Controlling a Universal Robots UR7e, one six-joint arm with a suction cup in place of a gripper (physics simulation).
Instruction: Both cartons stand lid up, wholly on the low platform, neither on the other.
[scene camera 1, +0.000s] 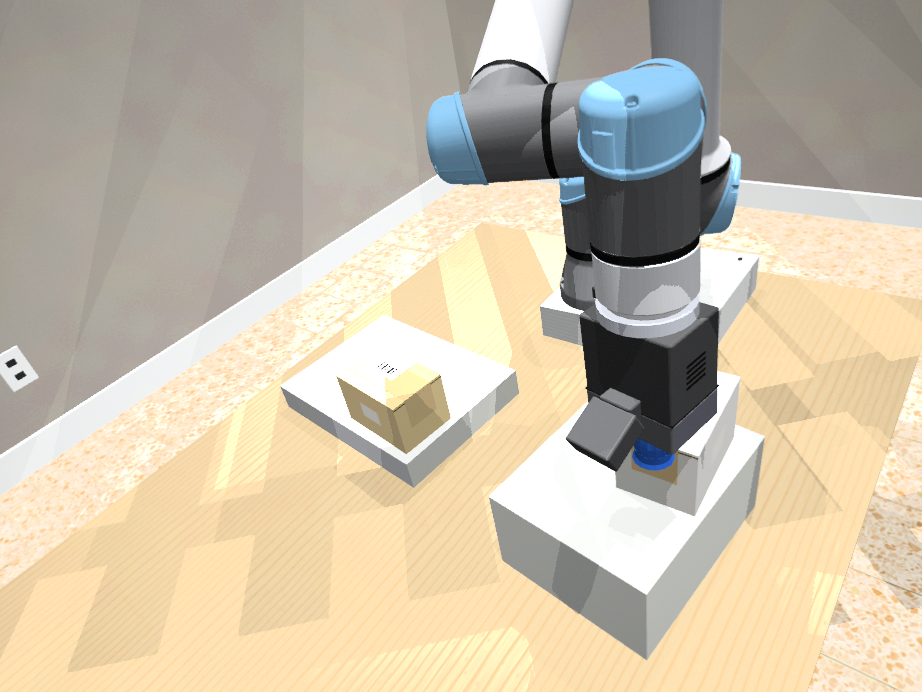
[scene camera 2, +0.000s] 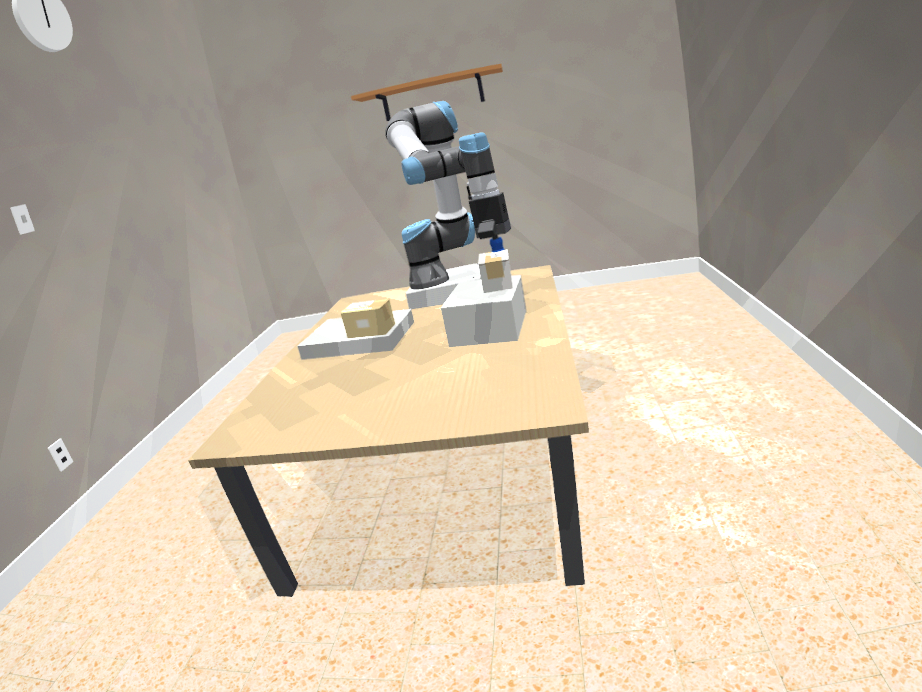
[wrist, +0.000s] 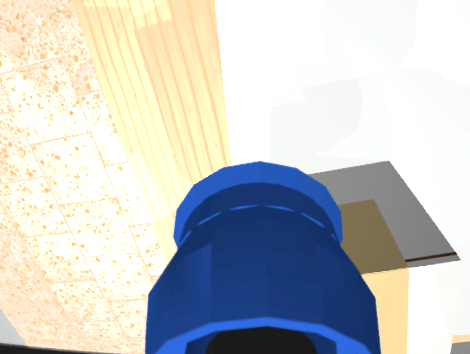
Note:
My suction cup (scene camera 1: 645, 455) holds nothing. Further things: a low white platform (scene camera 1: 476, 388).
The low white platform is seen too in scene camera 2 (scene camera 2: 329, 340). My suction cup shows as well in the wrist view (wrist: 258, 244). The wrist view does not show the low white platform: it is out of frame.

